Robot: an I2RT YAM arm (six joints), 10 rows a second.
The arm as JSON. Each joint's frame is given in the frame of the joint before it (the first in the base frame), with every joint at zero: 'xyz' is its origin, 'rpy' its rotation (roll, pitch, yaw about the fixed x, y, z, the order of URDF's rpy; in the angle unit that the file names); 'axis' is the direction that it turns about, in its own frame. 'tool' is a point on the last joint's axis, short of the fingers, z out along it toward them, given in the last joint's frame.
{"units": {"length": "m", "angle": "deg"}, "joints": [
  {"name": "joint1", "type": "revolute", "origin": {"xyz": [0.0, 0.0, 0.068], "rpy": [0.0, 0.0, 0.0]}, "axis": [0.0, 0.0, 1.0]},
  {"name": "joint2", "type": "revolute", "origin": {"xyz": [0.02, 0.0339, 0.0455], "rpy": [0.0, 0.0, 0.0]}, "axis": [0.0, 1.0, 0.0]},
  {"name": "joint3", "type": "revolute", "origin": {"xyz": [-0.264, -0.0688, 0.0], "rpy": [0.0, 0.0, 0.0]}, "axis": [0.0, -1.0, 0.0]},
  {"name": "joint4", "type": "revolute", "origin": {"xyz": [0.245, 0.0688, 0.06], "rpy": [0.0, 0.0, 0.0]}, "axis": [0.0, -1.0, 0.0]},
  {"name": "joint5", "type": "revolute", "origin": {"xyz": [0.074, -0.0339, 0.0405], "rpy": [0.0, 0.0, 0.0]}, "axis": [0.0, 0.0, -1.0]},
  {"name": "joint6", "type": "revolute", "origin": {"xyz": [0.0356, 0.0, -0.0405], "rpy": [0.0, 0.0, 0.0]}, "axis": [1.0, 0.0, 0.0]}
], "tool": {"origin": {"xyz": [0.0, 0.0, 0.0], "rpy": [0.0, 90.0, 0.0]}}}
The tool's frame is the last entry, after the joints.
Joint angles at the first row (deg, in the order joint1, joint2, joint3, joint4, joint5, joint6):
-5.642 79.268 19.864 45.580 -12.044 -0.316
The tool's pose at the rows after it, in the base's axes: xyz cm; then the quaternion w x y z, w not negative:
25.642, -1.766, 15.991, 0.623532, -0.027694, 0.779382, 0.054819
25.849, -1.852, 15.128, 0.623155, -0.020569, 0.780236, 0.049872
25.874, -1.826, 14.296, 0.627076, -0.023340, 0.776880, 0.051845
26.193, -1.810, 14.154, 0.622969, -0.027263, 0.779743, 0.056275
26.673, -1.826, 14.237, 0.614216, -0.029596, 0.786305, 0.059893
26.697, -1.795, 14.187, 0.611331, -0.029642, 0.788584, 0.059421
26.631, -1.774, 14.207, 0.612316, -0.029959, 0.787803, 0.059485
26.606, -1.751, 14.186, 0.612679, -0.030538, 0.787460, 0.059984
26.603, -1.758, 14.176, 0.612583, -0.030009, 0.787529, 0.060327
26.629, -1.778, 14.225, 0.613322, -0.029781, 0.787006, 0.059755
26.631, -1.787, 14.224, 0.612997, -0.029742, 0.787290, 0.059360
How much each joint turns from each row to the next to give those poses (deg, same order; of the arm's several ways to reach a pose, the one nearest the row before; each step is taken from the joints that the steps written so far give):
-0.002 3.443 -0.257 4.723 -0.353 0.513
-0.018 3.130 -0.456 3.513 0.937 0.268
0.013 3.126 -0.862 4.582 -0.367 -0.014
0.016 0.886 0.726 -0.430 -0.659 -0.120
0.005 0.138 1.444 -2.590 -0.475 -0.155
0.088 -0.005 0.112 -0.546 0.129 -0.084
0.031 -0.140 -0.167 0.175 0.001 0.007
0.038 0.040 -0.089 0.187 -0.051 0.001
-0.017 0.022 -0.011 0.023 -0.010 0.067
-0.033 -0.048 0.073 -0.018 0.035 -0.012
-0.016 -0.018 0.018 -0.088 0.024 -0.036

